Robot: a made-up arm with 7 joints. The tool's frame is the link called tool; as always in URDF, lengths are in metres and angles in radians. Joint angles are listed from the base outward.
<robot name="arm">
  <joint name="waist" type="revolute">
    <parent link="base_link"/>
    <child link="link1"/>
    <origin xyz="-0.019 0.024 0.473" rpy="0 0 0"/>
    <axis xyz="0 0 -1"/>
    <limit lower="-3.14" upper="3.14"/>
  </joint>
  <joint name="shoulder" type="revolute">
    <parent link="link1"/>
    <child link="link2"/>
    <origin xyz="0 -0.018 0.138" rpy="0 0 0"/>
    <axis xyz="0 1 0"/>
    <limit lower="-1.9" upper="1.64"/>
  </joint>
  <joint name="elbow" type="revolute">
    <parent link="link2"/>
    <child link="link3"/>
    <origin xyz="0.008 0.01 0.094" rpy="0 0 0"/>
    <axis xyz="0 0 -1"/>
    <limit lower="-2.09" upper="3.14"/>
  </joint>
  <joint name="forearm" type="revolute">
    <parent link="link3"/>
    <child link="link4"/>
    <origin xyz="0.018 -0.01 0.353" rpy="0 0 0"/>
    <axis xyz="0 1 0"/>
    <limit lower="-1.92" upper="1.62"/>
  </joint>
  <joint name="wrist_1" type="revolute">
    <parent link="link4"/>
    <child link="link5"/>
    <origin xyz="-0.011 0.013 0.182" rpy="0 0 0"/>
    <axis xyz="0 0 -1"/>
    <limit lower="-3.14" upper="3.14"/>
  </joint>
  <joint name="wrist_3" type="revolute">
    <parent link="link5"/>
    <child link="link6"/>
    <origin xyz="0.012 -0.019 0.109" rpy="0 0 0"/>
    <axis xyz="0 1 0"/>
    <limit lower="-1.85" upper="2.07"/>
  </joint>
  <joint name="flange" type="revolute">
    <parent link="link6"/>
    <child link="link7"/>
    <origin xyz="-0.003 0.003 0.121" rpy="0 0 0"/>
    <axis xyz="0 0 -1"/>
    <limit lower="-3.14" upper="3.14"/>
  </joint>
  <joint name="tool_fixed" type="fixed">
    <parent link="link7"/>
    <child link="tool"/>
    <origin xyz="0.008 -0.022 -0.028" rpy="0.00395 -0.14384 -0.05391"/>
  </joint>
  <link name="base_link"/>
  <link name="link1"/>
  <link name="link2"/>
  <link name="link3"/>
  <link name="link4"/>
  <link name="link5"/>
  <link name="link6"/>
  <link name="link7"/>
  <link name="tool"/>
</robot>
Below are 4 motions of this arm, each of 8 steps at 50 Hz.
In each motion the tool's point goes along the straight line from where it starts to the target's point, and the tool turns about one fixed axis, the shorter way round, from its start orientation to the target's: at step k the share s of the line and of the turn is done. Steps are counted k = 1, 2, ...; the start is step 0. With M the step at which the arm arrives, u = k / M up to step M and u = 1 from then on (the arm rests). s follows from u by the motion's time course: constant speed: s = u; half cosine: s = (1 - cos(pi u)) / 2; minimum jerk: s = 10 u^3 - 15 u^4 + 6 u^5.
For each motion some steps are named. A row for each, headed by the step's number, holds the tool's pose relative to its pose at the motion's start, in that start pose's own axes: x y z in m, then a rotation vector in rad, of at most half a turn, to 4 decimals.
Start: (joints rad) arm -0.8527 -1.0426 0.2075 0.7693 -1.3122 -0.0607 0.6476
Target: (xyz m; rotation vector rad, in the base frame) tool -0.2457 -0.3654 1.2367 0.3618 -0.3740 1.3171
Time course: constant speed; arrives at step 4
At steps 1, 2, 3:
1: 0.0034 -0.0027 0.0010 0.0021 0.0069 0.0009
2: 0.0068 -0.0054 0.0020 0.0042 0.0138 0.0018
3: 0.0102 -0.0081 0.0029 0.0063 0.0207 0.0028

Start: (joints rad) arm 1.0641 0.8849 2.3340 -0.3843 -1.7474 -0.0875 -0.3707
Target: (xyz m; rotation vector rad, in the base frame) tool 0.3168 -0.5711 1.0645 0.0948 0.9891 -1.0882
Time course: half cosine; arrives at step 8
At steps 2, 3, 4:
2: -0.0012 -0.0073 -0.0019 0.0088 -0.0019 -0.0056
3: -0.0024 -0.0154 -0.0040 0.0186 -0.0040 -0.0119
4: -0.0040 -0.0250 -0.0065 0.0301 -0.0064 -0.0193

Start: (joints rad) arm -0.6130 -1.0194 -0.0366 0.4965 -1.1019 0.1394 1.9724
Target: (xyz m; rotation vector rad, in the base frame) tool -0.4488 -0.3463 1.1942 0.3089 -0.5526 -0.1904
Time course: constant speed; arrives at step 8
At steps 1, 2, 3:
1: 0.0038 -0.0047 -0.0021 0.0171 0.0071 0.0118
2: 0.0076 -0.0095 -0.0043 0.0341 0.0141 0.0236
3: 0.0114 -0.0142 -0.0064 0.0512 0.0212 0.0353

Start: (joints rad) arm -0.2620 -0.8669 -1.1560 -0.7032 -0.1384 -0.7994 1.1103
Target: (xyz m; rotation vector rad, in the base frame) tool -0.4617 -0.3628 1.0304 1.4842 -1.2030 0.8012
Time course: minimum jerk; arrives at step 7
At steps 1, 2, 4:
1: 0.0009 -0.0001 -0.0004 -0.0019 0.0011 -0.0009
2: 0.0053 -0.0007 -0.0027 -0.0119 0.0069 -0.0056
4: 0.0232 -0.0029 -0.0118 -0.0521 0.0301 -0.0244

